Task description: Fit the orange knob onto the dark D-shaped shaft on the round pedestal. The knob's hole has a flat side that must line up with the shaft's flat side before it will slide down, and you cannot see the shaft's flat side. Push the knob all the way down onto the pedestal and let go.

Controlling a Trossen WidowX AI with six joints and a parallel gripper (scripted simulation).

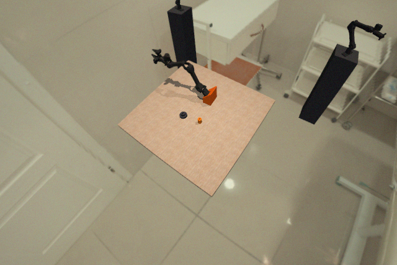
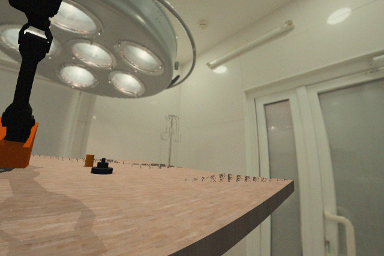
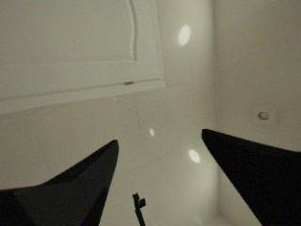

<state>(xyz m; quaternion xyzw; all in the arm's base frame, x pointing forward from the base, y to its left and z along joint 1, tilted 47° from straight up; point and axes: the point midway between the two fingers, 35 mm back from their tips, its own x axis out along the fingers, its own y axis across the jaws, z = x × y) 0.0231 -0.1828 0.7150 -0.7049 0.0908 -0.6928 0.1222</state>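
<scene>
My gripper tip is now 760 mm to the right of the orange knob, 450 mm above it and 260 mm short of it. The rest, counted from my gripper tip: dark round pedestal (560 mm to the left, 450 mm below, 280 mm ahead).
</scene>
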